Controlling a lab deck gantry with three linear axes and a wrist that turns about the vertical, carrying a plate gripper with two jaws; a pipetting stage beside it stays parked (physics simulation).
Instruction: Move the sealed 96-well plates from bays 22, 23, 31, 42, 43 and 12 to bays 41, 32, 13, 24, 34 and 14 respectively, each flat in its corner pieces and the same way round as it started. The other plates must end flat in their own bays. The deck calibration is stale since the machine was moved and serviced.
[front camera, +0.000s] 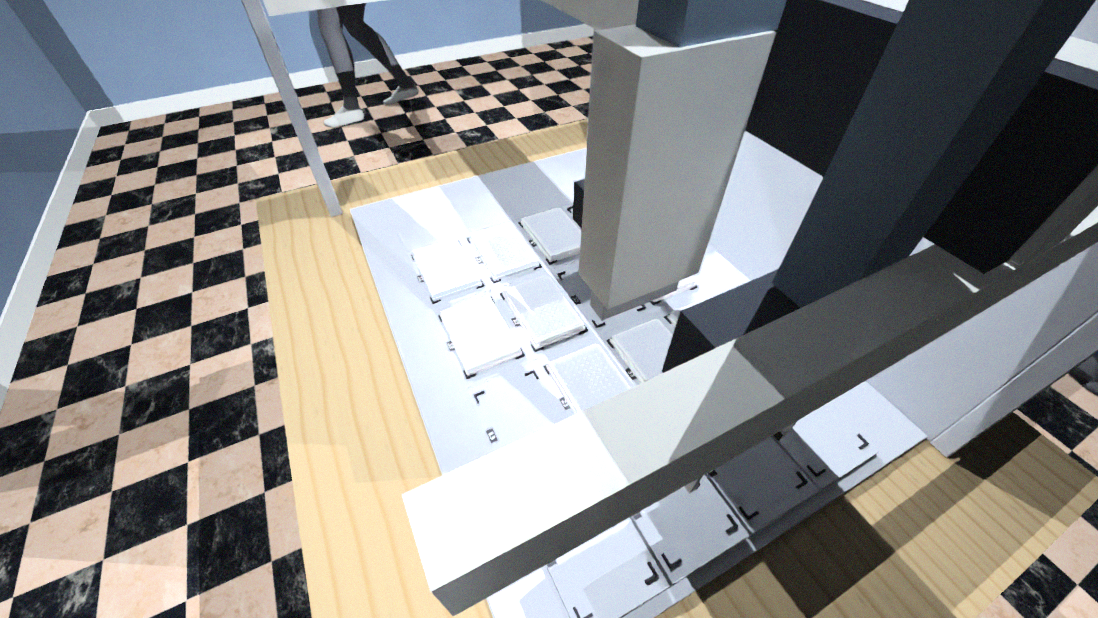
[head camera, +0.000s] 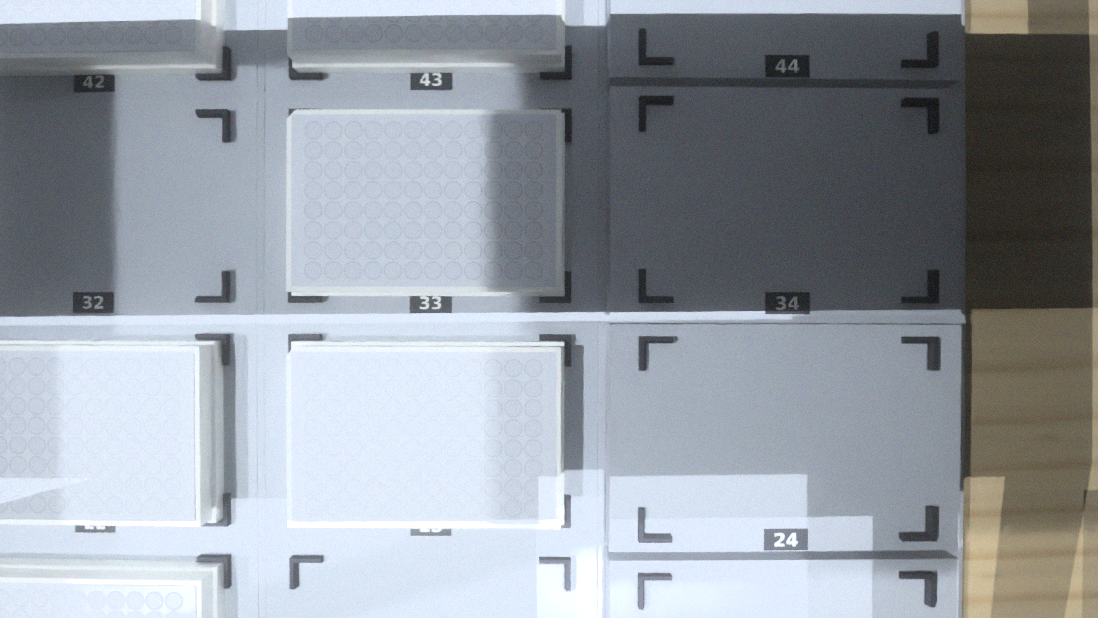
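Where they show: robot's base, origin of its link: (front camera: 413, 255).
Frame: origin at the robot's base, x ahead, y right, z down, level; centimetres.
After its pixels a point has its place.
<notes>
In the head view, sealed plates sit in bay 42 (head camera: 92, 38) @[x 24.4, y -32.8, z -1.4 cm], bay 43 (head camera: 426, 42) @[x 39.7, y -32.3, z -1.4 cm], bay 22 (head camera: 99, 429) @[x 24.6, y -15.0, z -1.4 cm], bay 23 (head camera: 414, 437) @[x 39.1, y -14.5, z -1.4 cm] and bay 12 (head camera: 99, 600) @[x 24.4, y -7.1, z -1.4 cm]; those at the view's edges are cut off. The plates of bays 12 (front camera: 480, 333) @[x 23.8, y -3.9, z -1.4 cm], 22 (front camera: 547, 310) @[x 24.2, y -15.0, z -1.4 cm], 23 (front camera: 590, 372) @[x 37.4, y -15.0, z -1.4 cm] and 31 (front camera: 551, 232) @[x 7.1, y -24.6, z -1.4 cm] show in the front view. Bays 32 (head camera: 53, 191) @[x 21.2, y -26.2, z 0.0 cm], 34 (head camera: 783, 199) @[x 55.8, y -25.1, z -1.5 cm], 24 (head camera: 768, 429) @[x 55.0, y -14.8, z -1.4 cm], 13 (head camera: 422, 591) @[x 38.9, y -6.7, z 0.0 cm] and 14 (head camera: 768, 594) @[x 55.0, y -7.2, z -1.4 cm] show no plate. The gripper's dark body (front camera: 714, 326) @[x 57.0, y -8.8, z -35.0 cm] is low over the right of the deck; its jaws are hidden.
A plate (head camera: 414, 203) @[x 39.1, y -25.1, z -1.4 cm] (front camera: 643, 347) @[x 37.2, y -24.1, z -1.4 cm] lies in bay 33, and others in bays 11 (front camera: 447, 268) @[x 7.7, y -4.1, z -1.4 cm] and 21 (front camera: 503, 253) @[x 8.5, y -14.2, z -1.4 cm]. Bay 44 (head camera: 852, 49) @[x 59.0, y -31.9, z -1.5 cm] shows partly. A large beige block (front camera: 668, 153) @[x 47.9, y -11.3, z -40.4 cm] and the pale front beam (front camera: 691, 406) @[x 62.3, y -1.5, z -40.0 cm] hide parts of the deck.
</notes>
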